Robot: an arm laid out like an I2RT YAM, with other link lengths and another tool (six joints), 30 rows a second.
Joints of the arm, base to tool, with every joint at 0 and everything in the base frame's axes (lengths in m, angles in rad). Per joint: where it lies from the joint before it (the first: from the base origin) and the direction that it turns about. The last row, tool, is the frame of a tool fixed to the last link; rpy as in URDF.
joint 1: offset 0 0 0.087 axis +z
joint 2: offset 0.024 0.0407 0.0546 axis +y
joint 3: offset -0.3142 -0.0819 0 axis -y
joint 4: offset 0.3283 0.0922 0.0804 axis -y
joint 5: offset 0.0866 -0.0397 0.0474 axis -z
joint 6: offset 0.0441 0 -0.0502 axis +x
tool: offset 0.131 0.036 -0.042 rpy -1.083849 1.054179 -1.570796
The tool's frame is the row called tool.
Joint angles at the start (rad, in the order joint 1, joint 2, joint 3, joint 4, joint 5, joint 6):
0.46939 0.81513 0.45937 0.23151 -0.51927 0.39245
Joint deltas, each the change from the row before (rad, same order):
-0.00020 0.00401 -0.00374 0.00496 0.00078 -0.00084
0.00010 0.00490 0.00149 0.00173 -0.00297 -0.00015
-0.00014 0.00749 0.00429 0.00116 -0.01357 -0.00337
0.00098 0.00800 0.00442 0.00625 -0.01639 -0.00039
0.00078 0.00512 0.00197 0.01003 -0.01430 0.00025
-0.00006 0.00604 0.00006 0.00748 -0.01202 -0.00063
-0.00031 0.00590 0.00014 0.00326 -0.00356 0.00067
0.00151 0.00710 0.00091 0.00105 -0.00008 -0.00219
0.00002 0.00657 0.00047 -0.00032 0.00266 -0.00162
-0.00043 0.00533 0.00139 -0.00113 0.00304 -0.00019
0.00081 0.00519 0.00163 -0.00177 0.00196 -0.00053
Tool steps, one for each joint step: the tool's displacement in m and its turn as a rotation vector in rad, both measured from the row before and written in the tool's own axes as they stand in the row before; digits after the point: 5 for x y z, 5 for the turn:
0.00234 0.00004 0.00074 0.00067 0.00249 -0.00068
0.00032 0.00043 0.00054 -0.00323 0.00126 0.00009
-0.00031 0.00158 -0.00019 -0.01355 -0.00105 -0.00207
-0.00152 0.00225 -0.00041 -0.01693 -0.00479 0.00041
-0.00184 0.00188 -0.00057 -0.01421 -0.00841 0.00052
0.00014 0.00147 -0.00026 -0.01170 -0.00314 0.00004
0.00105 0.00039 0.00063 -0.00349 0.00241 0.00106
0.00164 0.00058 0.00103 -0.00213 0.00390 -0.00153
0.00207 -0.00026 0.00137 0.00191 0.00590 -0.00098
0.00129 -0.00051 0.00130 0.00288 0.00533 0.00015
0.00121 0.00009 0.00099 0.00055 0.00517 -0.00017

